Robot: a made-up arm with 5 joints. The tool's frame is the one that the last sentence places.
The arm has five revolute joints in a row. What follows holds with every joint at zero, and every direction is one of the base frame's. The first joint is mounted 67 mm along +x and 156 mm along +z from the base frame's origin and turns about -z. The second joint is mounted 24 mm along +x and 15 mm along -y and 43 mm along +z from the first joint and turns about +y. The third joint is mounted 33 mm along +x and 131 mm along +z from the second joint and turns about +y. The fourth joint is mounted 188 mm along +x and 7 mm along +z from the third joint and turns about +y. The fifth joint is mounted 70 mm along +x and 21 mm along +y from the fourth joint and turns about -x. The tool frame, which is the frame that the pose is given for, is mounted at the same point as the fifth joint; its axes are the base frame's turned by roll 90, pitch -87.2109 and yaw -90 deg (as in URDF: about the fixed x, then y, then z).
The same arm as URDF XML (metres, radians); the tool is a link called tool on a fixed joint. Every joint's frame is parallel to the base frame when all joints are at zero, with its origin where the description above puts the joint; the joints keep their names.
<robot name="arm">
  <link name="base_link"/>
  <link name="link1"/>
  <link name="link2"/>
  <link name="link3"/>
  <link name="link4"/>
  <link name="link5"/>
  <link name="tool"/>
  <joint name="joint 1" type="continuous">
    <parent link="base_link"/>
    <child link="link1"/>
    <origin xyz="0.067 0 0.156"/>
    <axis xyz="0 0 -1"/>
  </joint>
  <joint name="joint 2" type="continuous">
    <parent link="link1"/>
    <child link="link2"/>
    <origin xyz="0.024 -0.015 0.043"/>
    <axis xyz="0 1 0"/>
  </joint>
  <joint name="joint 3" type="continuous">
    <parent link="link2"/>
    <child link="link3"/>
    <origin xyz="0.033 0 0.131"/>
    <axis xyz="0 1 0"/>
  </joint>
  <joint name="joint 4" type="continuous">
    <parent link="link3"/>
    <child link="link4"/>
    <origin xyz="0.188 0 0.007"/>
    <axis xyz="0 1 0"/>
  </joint>
  <joint name="joint 5" type="continuous">
    <parent link="link4"/>
    <child link="link5"/>
    <origin xyz="0.07 0.021 0"/>
    <axis xyz="-1 0 0"/>
  </joint>
  <joint name="tool_fixed" type="fixed">
    <parent link="link5"/>
    <child link="tool"/>
    <origin xyz="0 0 0" rpy="1.5708 -1.5221 -1.5708"/>
  </joint>
</robot>

